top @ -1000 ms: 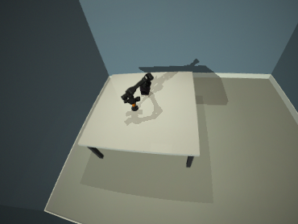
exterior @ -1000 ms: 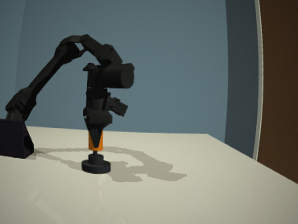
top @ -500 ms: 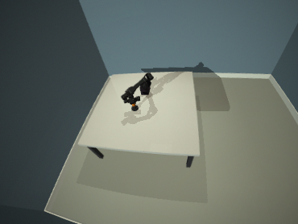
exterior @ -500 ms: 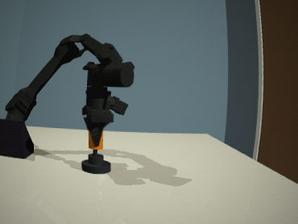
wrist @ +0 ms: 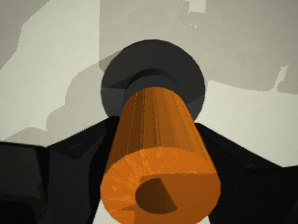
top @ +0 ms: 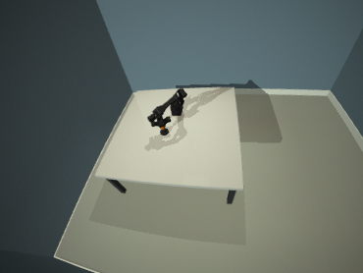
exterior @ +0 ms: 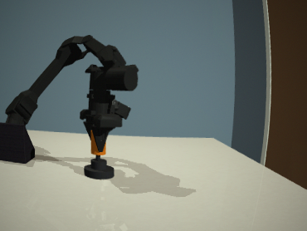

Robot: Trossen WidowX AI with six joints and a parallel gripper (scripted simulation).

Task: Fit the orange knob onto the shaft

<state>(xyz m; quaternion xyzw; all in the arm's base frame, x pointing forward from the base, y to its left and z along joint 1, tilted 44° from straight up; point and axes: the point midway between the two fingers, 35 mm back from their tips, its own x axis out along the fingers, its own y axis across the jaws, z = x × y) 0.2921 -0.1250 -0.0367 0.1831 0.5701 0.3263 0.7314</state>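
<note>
My gripper tip is 20 mm below the orange knob. The rest, counted from my gripper tip: dark round pedestal (40 mm below).
</note>
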